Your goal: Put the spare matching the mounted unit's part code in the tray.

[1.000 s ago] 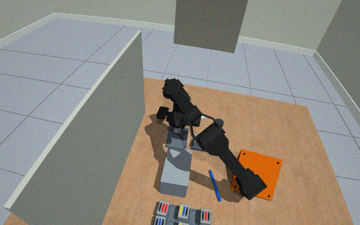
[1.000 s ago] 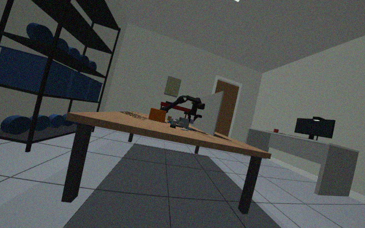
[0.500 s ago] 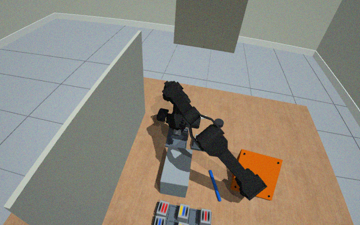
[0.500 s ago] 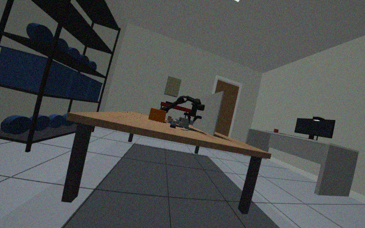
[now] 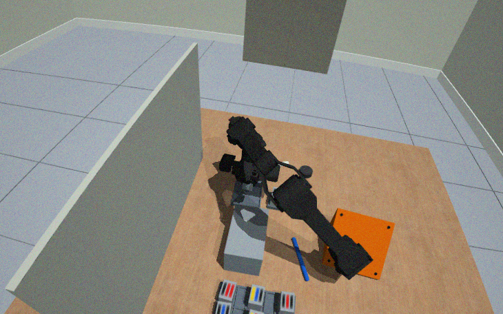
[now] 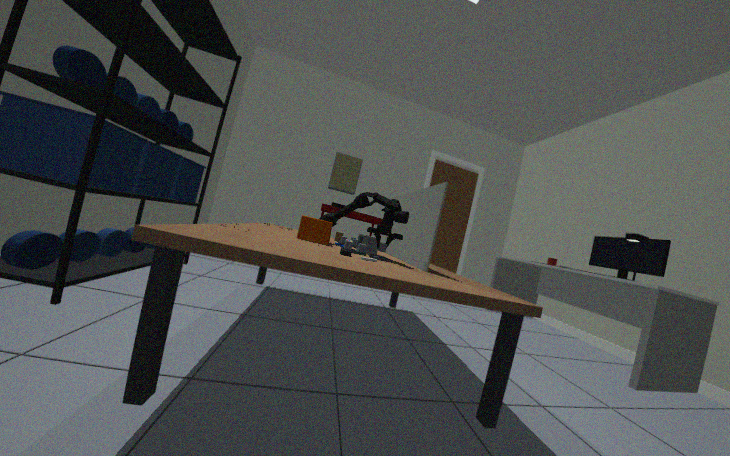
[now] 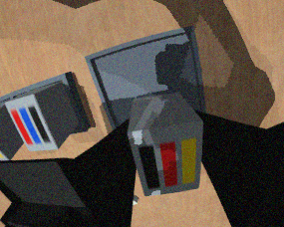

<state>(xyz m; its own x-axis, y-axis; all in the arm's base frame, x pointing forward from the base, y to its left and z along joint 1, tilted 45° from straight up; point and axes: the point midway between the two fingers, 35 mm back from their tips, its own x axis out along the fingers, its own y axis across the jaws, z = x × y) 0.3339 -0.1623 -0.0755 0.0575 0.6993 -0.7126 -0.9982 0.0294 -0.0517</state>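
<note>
Right now my gripper tip is 4 cm above the flat grey tray and 1 cm to the left of it. Round my gripper tip: white bar: 17 cm to the right, 8 cm behind, 4 cm below; then grey spare block: 2 cm above, 1 cm to the right; then rack: 14 cm behind, 4 cm below, 1 cm to the left.
</note>
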